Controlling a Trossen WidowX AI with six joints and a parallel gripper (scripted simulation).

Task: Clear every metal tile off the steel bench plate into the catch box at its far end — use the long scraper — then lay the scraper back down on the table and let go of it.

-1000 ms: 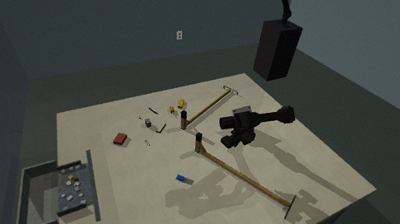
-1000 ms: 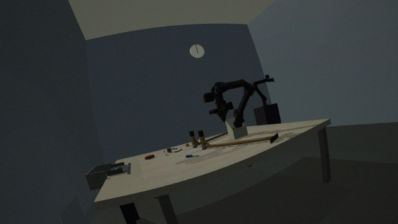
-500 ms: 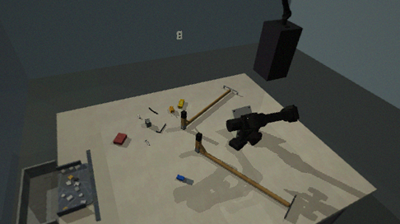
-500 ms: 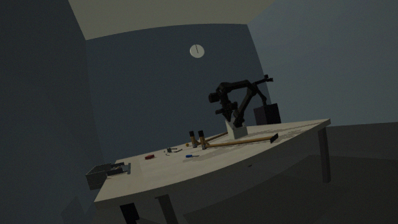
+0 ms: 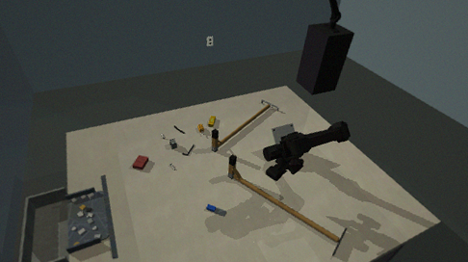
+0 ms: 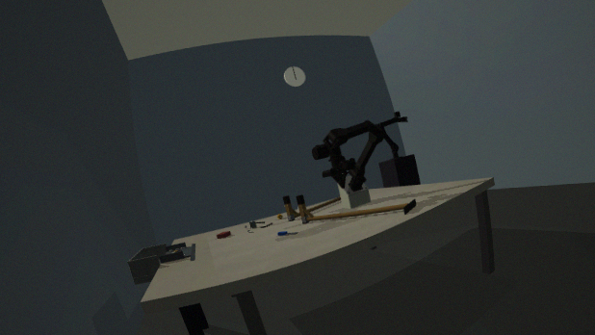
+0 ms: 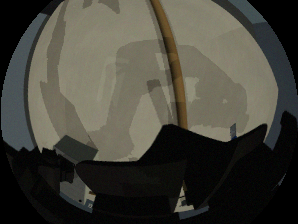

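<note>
Right now the long scraper is 70 mm below my gripper tip, 60 mm to the left of it and 20 mm ahead of it. Round my gripper tip: black hex key (430 mm to the right, 320 mm ahead, 130 mm below); then orange screwdriver (580 mm to the right, 190 mm ahead, 120 mm below); then blue piece (310 mm ahead, 130 mm below, 20 mm to the right).
</note>
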